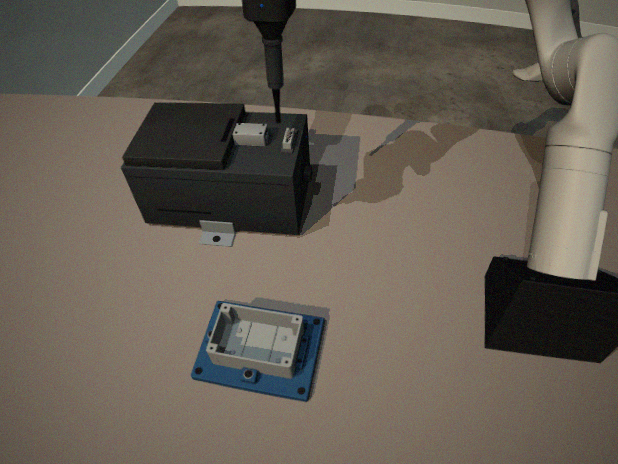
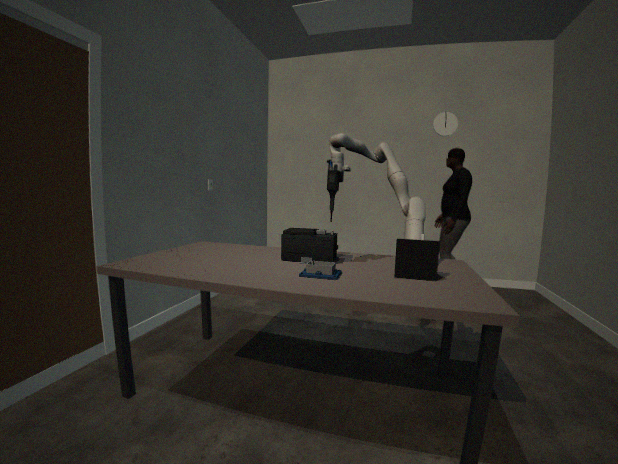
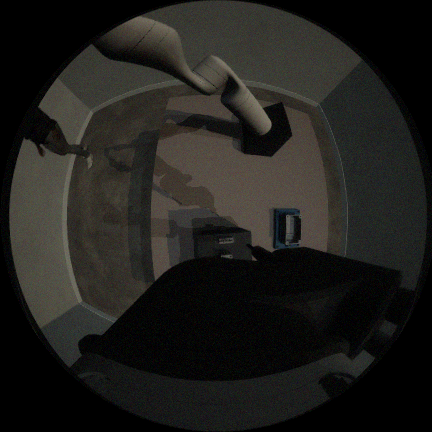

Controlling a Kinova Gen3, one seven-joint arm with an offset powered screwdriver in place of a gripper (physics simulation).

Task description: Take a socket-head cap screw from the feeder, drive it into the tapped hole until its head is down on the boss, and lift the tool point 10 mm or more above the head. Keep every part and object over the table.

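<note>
My screwdriver points down, its thin dark tip hanging above the black feeder with a gap. Whether a screw sits on the tip is too small and dark to tell. On the feeder's top are a small pale slotted piece with dark marks and a white block. A pale open housing stands on a blue plate. At the plate's front, a small blue boss shows a dark round opening in a light ring.
A metal bracket with a dark hole sits at the feeder's front foot. The arm's black base block stands at the table's right. A person stands behind the table.
</note>
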